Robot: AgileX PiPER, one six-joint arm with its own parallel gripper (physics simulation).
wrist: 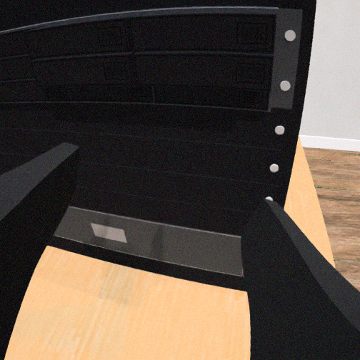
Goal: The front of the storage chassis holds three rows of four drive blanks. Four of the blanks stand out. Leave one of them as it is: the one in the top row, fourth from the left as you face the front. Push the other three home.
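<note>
The dark storage chassis [281,62] spans the upper part of the wrist view. Its front shows rows of black drive blanks, seen obliquely. At the right end are a top-row blank [200,34], a middle-row blank [200,69] and a foreshortened bottom-row blank [205,96]. More blanks run off to the left, with small steps in their edges near the left side. The picture is too dark to tell surely which blanks stand out. My gripper [167,193] is open, its two black fingers wide apart below the blank rows, with no blank between them.
A black rack frame with a column of pale round screws [279,130] runs down the right side. A grey panel [200,252] lies low between the fingers. The wooden table [140,310] is in front and also shows at right, with the floor and a pale wall beyond.
</note>
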